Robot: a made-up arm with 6 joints.
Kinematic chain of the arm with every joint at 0, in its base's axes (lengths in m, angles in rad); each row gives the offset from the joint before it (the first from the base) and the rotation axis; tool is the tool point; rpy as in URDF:
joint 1: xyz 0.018 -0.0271 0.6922 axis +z
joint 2: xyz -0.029 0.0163 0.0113 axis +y
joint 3: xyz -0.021 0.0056 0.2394 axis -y
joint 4: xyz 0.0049 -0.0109 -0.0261 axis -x
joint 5: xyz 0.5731 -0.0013 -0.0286 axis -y
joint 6: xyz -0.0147 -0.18 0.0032 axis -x
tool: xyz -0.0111 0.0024 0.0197 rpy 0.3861 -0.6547 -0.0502
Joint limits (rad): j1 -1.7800..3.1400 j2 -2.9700..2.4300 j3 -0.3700..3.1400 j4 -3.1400..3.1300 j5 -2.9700..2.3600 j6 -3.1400..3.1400
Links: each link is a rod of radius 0.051 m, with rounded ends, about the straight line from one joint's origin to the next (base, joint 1, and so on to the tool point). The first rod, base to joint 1, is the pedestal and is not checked.
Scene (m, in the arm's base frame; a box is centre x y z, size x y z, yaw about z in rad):
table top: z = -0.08
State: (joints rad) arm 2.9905 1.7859 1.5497 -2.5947 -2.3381 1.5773
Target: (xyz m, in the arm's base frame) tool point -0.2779 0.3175 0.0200
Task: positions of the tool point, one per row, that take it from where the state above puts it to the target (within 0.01 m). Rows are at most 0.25 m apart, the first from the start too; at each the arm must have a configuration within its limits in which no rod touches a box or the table.
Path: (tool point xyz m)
1: -0.6940 0.1111 0.3109
2: -0.5745 0.2414 0.1985
3: -0.4268 0.3115 0.1006
4: -0.2779 0.3175 0.0200

